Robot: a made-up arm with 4 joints. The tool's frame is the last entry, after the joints. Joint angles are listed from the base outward. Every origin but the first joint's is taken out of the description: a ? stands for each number. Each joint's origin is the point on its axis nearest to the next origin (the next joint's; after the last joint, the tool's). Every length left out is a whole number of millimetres.
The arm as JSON. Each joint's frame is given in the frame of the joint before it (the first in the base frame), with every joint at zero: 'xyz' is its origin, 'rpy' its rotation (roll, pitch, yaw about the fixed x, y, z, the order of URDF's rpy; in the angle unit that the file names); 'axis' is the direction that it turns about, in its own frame. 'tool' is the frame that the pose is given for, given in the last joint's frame.
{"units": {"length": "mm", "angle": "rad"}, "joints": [
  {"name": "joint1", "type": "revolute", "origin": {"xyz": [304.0, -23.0, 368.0], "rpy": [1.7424, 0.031, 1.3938]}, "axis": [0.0, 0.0, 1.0]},
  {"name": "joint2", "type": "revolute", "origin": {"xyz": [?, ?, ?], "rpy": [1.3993, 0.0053, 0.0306]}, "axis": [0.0, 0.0, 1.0]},
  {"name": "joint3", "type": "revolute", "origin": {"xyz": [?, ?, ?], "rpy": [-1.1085, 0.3, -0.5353]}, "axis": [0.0, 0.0, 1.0]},
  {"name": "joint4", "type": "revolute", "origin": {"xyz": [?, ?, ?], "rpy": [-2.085, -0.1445, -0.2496]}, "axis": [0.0, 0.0, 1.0]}
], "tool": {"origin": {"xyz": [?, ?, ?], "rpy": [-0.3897, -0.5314, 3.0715]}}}
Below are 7 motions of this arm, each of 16 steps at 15 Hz.
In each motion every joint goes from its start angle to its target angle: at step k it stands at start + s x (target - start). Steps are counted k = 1, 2, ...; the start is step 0. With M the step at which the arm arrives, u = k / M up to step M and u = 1 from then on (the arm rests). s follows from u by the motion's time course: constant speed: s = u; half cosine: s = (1 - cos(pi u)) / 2; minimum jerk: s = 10 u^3 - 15 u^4 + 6 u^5.
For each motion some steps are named. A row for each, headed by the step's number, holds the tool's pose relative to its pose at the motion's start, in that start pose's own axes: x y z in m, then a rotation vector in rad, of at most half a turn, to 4 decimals.
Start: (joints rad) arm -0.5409 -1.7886 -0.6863 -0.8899
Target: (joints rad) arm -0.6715 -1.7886 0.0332 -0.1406
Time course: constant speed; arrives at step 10
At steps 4, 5, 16:
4: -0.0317 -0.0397 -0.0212 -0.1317 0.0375 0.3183
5: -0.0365 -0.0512 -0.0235 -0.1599 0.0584 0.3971
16: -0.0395 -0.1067 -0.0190 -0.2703 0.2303 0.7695

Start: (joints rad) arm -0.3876 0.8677 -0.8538 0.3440
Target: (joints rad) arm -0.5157 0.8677 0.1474 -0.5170
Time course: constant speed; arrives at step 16
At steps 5, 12, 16:
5: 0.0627 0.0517 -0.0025 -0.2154 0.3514 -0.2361
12: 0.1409 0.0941 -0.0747 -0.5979 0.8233 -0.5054
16: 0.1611 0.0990 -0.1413 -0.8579 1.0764 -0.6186

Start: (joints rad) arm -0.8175 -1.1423 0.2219 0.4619
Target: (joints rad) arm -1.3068 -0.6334 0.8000 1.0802
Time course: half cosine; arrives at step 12
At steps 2, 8, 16:
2: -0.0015 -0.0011 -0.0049 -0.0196 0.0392 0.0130
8: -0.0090 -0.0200 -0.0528 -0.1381 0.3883 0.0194
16: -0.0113 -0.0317 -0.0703 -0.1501 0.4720 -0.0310

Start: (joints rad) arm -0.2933 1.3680 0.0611 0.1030
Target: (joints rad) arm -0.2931 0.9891 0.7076 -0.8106
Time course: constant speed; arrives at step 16
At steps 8, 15, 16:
8: 0.0576 0.0621 -0.0101 -0.3363 0.3548 -0.1734
15: 0.0840 0.1022 -0.0732 -0.7411 0.5579 -0.2892
16: 0.0852 0.1055 -0.0854 -0.8056 0.5762 -0.3044

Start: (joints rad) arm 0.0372 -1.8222 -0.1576 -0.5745
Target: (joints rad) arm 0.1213 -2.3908 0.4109 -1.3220
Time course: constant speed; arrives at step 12
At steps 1, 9, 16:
1: 0.0053 0.0065 0.0023 -0.0396 0.0386 -0.0087
9: 0.0278 0.0570 -0.0212 -0.4319 0.2042 -0.0700
16: 0.0287 0.0708 -0.0467 -0.5961 0.1943 -0.1049

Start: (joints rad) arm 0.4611 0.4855 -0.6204 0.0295
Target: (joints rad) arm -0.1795 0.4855 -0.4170 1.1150
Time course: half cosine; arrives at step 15
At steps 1, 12, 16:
1: -0.0030 -0.0021 -0.0018 0.0057 -0.0088 0.0096
12: -0.1050 -0.1908 -0.2417 0.3097 -0.6911 0.8790
16: -0.0964 -0.2086 -0.2701 0.3227 -0.7556 0.9816

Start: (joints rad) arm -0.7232 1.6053 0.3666 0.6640
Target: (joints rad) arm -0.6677 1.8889 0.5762 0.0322
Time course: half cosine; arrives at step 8
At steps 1, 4, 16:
1: 0.0053 0.0056 0.0012 -0.0157 0.0193 -0.0311
4: 0.0826 0.0589 -0.0003 -0.2113 0.2584 -0.4022
16: 0.1763 0.0768 -0.0346 -0.4328 0.5278 -0.7882

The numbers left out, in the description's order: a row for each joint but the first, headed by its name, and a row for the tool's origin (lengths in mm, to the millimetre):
joint2: 227.0 -81.0 0.0
joint3: 11.0 16.0 0.0
joint4: -30.0 6.0 0.0
tool: 149.0 -147.0 0.0

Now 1 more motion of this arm.
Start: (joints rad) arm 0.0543 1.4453 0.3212 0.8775
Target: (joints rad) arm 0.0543 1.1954 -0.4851 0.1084
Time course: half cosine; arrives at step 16
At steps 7, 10, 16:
7: -0.0105 0.0293 -0.0417 -0.1478 -0.2303 -0.0633
10: -0.0105 0.0471 -0.0689 -0.1929 -0.4106 -0.1421
16: -0.0043 0.0645 -0.0891 -0.1788 -0.6012 -0.2506

